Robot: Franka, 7 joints.
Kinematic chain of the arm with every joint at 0, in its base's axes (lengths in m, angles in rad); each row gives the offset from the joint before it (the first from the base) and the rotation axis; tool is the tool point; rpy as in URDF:
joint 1: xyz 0 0 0.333 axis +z
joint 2: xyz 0 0 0 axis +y
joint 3: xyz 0 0 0.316 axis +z
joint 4: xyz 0.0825 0 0 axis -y
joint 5: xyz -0.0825 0 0.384 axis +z
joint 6: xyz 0 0 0 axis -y
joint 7: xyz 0.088 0 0 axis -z
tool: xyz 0 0 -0.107 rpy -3.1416 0 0
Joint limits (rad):
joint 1: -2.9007..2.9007
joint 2: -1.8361..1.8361
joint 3: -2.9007..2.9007
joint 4: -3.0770..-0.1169
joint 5: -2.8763..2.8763
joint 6: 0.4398..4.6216
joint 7: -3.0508..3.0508
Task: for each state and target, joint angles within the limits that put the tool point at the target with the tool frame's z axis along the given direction. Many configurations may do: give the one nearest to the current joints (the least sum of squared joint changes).
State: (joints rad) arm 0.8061 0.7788 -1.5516 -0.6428 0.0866 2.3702 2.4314
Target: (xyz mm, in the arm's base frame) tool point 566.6 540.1 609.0 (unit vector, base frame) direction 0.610 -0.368 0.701
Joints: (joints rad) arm 0.8931 1.3132 -1.9785 -0.1184 -0.3529 1.9569 2.4314
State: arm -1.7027 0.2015 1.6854 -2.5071 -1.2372 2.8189 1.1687
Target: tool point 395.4 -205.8 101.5 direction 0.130 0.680 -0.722
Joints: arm -1.8259 1.1414 1.0453 -2.3822 -0.5698 2.4550 1.1687
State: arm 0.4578 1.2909 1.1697 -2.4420 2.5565 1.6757 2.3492
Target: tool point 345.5 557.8 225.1 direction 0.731 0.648 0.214
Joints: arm -0.0512 1.2889 1.2176 -1.9453 2.8763 1.9043 2.3492
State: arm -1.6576 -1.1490 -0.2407 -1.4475 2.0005 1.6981 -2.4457
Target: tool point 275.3 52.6 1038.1 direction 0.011 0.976 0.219
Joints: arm -1.1726 -0.4873 0.4384 -1.3208 2.4028 1.2738 -2.4457
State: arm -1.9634 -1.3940 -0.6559 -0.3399 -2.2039 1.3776 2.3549
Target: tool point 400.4 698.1 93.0 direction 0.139 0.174 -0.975
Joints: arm -2.1962 -1.8361 -1.1292 -0.1936 -2.1059 1.9682 2.3549
